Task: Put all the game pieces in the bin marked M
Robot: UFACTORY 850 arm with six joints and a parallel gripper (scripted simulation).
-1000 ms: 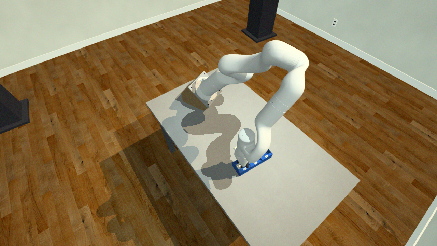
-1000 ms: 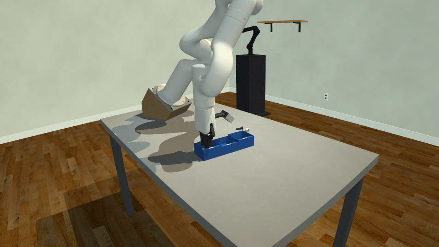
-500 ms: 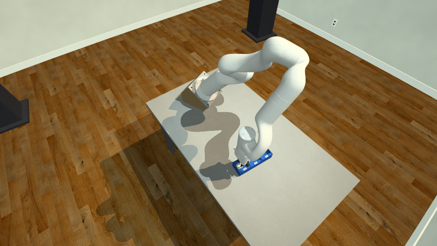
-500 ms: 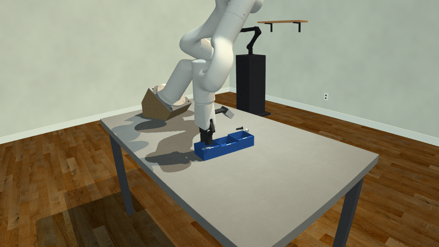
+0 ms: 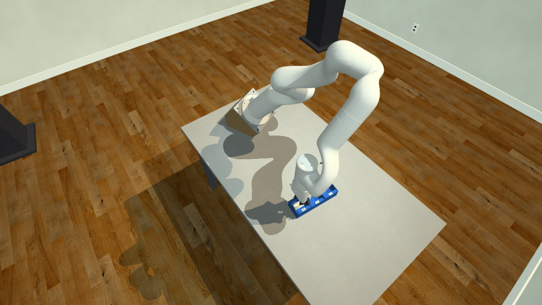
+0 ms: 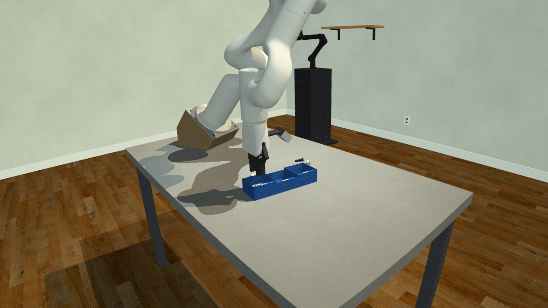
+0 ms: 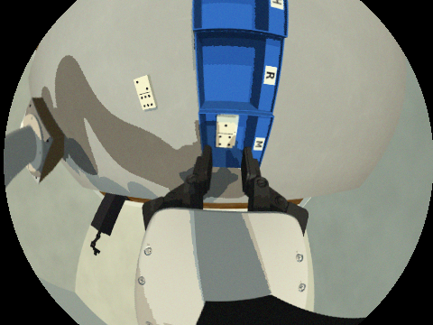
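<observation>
Right now the white domino is 8 cm below my hand. From my hand the other things lie so: blue three-part bin (1 cm ahead, 8 cm to the left, 7 cm below); then white part (10 cm behind, 29 cm to the left, 8 cm below); then black bolt (14 cm behind, 28 cm to the left, 8 cm below).
</observation>
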